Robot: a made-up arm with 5 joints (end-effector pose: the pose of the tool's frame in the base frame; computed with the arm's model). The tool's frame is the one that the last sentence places. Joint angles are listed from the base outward.
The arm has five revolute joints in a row. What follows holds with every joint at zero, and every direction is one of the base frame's.
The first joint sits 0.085 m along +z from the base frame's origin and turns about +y.
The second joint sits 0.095 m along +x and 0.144 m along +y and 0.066 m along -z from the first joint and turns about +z.
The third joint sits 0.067 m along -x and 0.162 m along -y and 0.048 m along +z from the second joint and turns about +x.
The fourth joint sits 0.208 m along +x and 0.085 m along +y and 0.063 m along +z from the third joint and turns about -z.
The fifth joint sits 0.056 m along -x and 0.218 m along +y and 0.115 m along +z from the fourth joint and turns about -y.
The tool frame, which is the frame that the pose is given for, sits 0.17 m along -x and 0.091 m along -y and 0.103 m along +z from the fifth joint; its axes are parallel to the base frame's.
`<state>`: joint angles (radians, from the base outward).
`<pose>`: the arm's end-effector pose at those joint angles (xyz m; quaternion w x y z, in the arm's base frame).
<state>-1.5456 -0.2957 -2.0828 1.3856 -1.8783</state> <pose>0.1935 0.1564 0.4749 0.4063 0.4764 -0.3855 -0.6778</pose>
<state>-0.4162 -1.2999 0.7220 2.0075 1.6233</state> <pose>0.0930 -0.1741 0.2295 0.0637 -0.2564 0.1301 -0.9557</pose>
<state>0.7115 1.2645 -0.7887 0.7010 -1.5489</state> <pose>0.0675 0.4469 0.1845 0.6674 -0.2991 0.6658 0.1479</pose>
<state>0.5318 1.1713 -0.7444 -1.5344 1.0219</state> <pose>0.3214 0.0682 0.0613 0.2113 0.3825 0.0148 0.8993</pose>
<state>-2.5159 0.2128 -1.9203 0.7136 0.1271</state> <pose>0.1295 0.1199 0.5130 0.2177 0.1373 0.6287 0.7339</pose>
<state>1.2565 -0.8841 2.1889 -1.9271 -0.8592</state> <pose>-0.3223 -0.1773 0.2045 0.9589 0.1883 -0.0838 0.1951</pose>
